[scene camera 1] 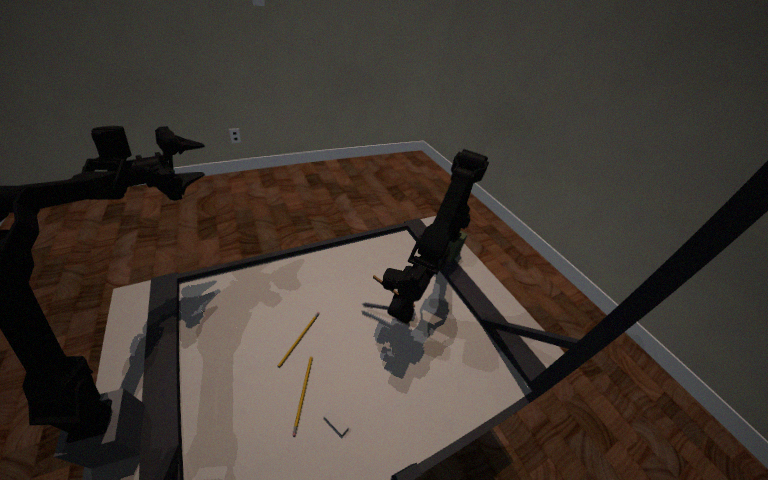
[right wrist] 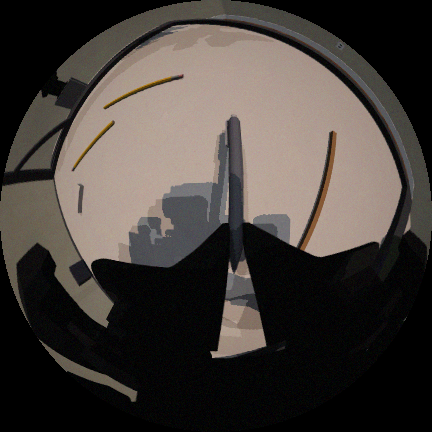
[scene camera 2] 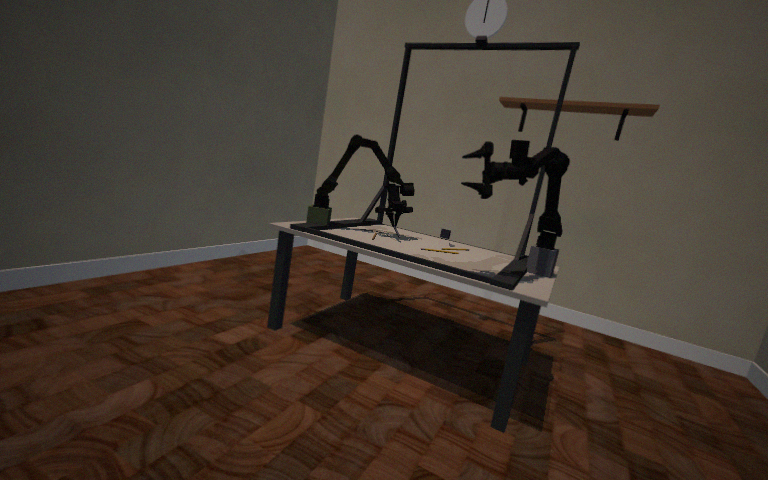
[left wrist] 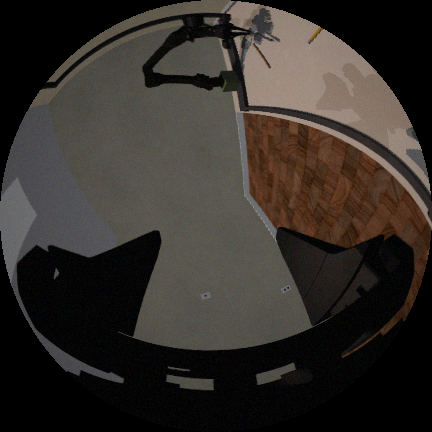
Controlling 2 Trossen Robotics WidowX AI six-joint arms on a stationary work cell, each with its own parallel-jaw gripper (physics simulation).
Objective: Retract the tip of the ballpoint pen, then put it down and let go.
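Pixels of known places: left gripper, fingertip midpoint: (scene camera 1: pixel 204 159) (scene camera 2: pixel 461 170) (left wrist: pixel 219 235); right gripper, fingertip midpoint: (right wrist: pixel 234 228) (scene camera 2: pixel 394 226); left arm's base, link origin: (scene camera 1: pixel 90 420) (scene camera 2: pixel 545 247); right arm's base, link origin: (scene camera 1: pixel 450 234) (scene camera 2: pixel 320 206) (left wrist: pixel 221 81).
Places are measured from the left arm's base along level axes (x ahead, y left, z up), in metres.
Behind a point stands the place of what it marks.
Note:
The grey ballpoint pen (scene camera 1: pixel 375 306) @(y 0.139, x 0.650, z -0.073 m) (scene camera 2: pixel 397 233) @(y 0.154, x 0.645, z -0.078 m) (right wrist: pixel 235 165) @(y 0.132, x 0.664, z -0.066 m) is held by its pointed end; its clip and button end point away from the fingers, low over the white table (scene camera 1: pixel 351 373) @(y -0.014, x 0.528, z -0.116 m). In scene camera 2 it slopes down towards the button end. Whether that end touches the table, and whether the writing tip is out, I cannot tell. My right gripper (scene camera 2: pixel 395 224) @(y 0.103, x 0.696, z -0.057 m) (right wrist: pixel 234 228) @(y 0.103, x 0.696, z -0.057 m) is shut on the pen, with the fingers pointing down. My left gripper (scene camera 1: pixel 202 160) @(y 0.494, x 0.260, z 0.257 m) (scene camera 2: pixel 463 169) @(y 0.494, x 0.260, z 0.257 m) (left wrist: pixel 219 235) @(y 0.494, x 0.260, z 0.257 m) is open and empty, high up and far from the pen.
Two yellow pencils (scene camera 1: pixel 298 339) @(y 0.121, x 0.417, z -0.109 m) (scene camera 1: pixel 303 396) @(y -0.034, x 0.399, z -0.110 m) lie left of the right arm in scene camera 1. A small hex key (scene camera 1: pixel 334 427) @(y -0.126, x 0.451, z -0.104 m) (right wrist: pixel 80 199) @(y -0.111, x 0.467, z -0.111 m) lies nearer the front. A brown stick (right wrist: pixel 325 192) @(y 0.203, x 0.746, z -0.109 m) (scene camera 2: pixel 374 234) @(y 0.176, x 0.761, z -0.109 m) lies beside the pen. A dark frame (scene camera 1: pixel 283 255) @(y 0.449, x 0.425, z -0.103 m) borders the table.

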